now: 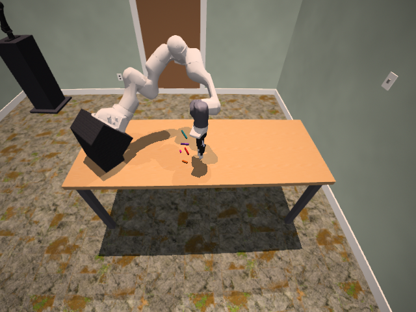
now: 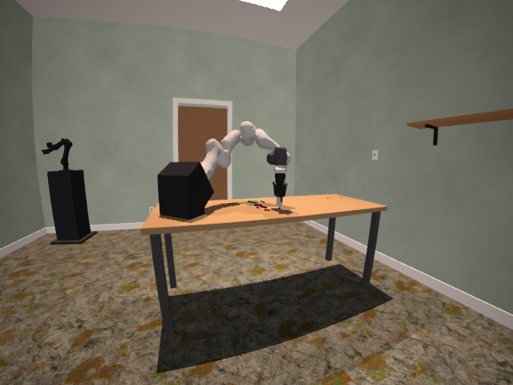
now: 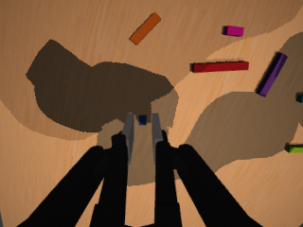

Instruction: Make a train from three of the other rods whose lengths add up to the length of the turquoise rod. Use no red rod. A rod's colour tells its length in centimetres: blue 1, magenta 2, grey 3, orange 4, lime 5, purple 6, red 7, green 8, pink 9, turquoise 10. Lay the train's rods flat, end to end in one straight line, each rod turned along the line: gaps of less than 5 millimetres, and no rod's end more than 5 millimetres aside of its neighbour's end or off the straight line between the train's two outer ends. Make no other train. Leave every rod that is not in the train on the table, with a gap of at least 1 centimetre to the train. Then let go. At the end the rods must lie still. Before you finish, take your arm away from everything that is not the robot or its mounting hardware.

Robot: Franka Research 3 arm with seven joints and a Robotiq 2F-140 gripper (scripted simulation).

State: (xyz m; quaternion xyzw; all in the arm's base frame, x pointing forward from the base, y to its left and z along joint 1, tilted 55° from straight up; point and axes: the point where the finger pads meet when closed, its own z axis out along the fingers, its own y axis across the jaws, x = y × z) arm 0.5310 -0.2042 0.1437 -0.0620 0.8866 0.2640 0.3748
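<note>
My hand is 5 cm above the blue rod. Round my hand: magenta rod 15 cm behind, 6 cm to the left, 5 cm below; red rod 10 cm behind, 6 cm to the left, 5 cm below; orange rod 10 cm behind, 4 cm to the right, 5 cm below.
</note>
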